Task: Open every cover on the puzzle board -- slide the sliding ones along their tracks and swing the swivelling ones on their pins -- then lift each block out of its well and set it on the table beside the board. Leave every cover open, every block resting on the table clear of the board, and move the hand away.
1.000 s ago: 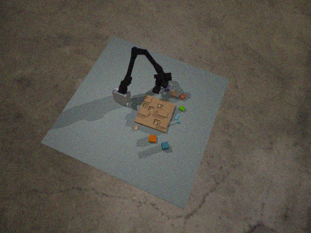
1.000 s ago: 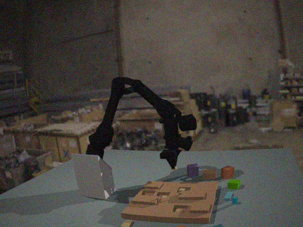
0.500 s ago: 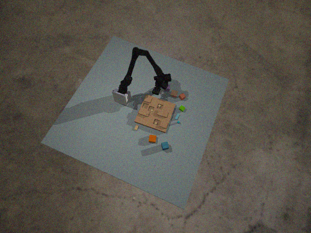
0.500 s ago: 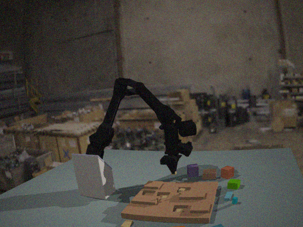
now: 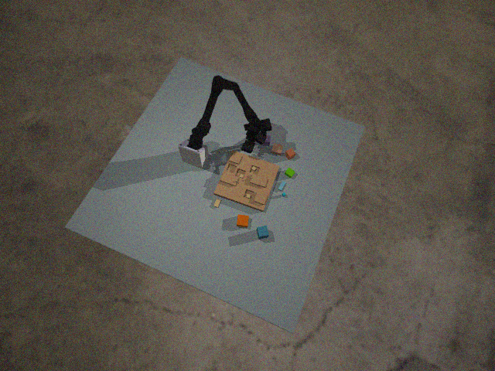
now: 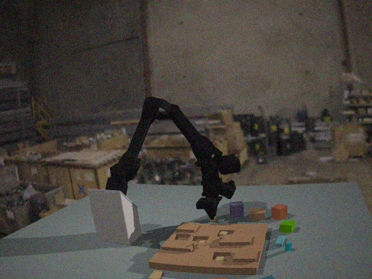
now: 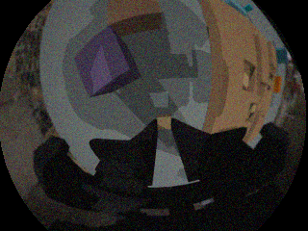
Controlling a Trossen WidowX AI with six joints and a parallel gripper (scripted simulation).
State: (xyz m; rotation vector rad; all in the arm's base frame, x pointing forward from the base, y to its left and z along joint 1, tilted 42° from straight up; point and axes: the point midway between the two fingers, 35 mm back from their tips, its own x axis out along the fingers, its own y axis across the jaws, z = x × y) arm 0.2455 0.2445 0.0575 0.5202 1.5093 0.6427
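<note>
The tan puzzle board is 21 cm to the right of my gripper tip, 7 cm ahead of it and 1 cm above it. Also, from my gripper tip: purple block (7 cm ahead, 6 cm to the left, 1 cm above); then peach block (16 cm ahead, 4 cm to the left); then red-orange block (24 cm ahead, 4 cm to the left, 1 cm above).
</note>
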